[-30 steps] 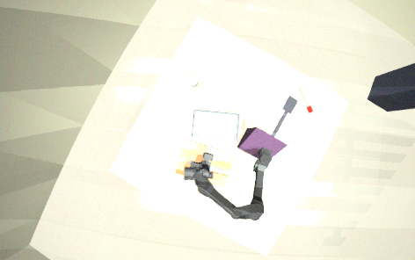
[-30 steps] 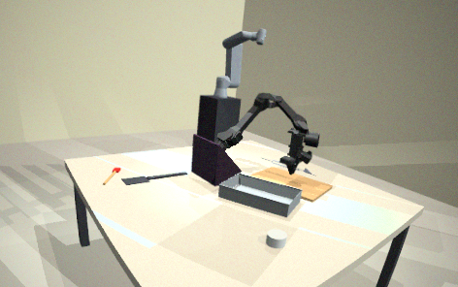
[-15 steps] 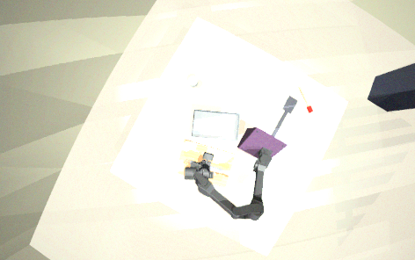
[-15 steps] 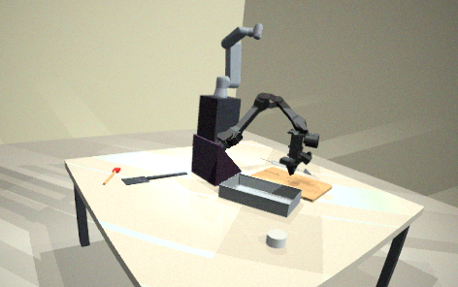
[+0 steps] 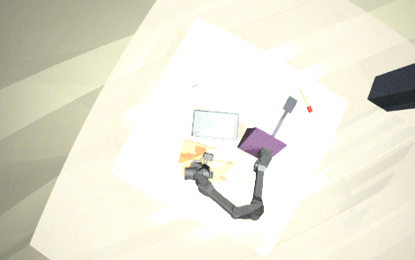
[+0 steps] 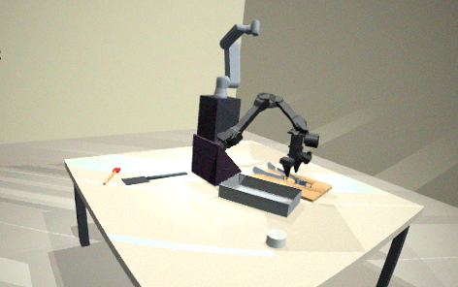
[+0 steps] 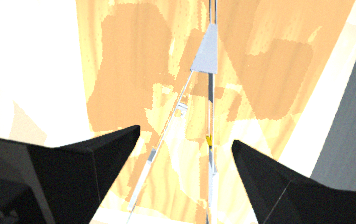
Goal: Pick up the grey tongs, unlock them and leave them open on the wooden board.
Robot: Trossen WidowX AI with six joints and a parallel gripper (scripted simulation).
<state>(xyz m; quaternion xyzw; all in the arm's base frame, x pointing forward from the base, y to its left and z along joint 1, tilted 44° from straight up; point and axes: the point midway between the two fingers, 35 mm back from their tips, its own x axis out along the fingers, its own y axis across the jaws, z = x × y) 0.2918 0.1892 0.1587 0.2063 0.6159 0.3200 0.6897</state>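
Right now the wooden board is 40 mm below my gripper tip. Round my gripper tip: white cylinder (470 mm to the right, 320 mm ahead, 30 mm below); then grey spatula (560 mm to the right, 350 mm behind, 40 mm below); then grey roasting tin (260 mm to the right, 50 mm ahead, 20 mm below).
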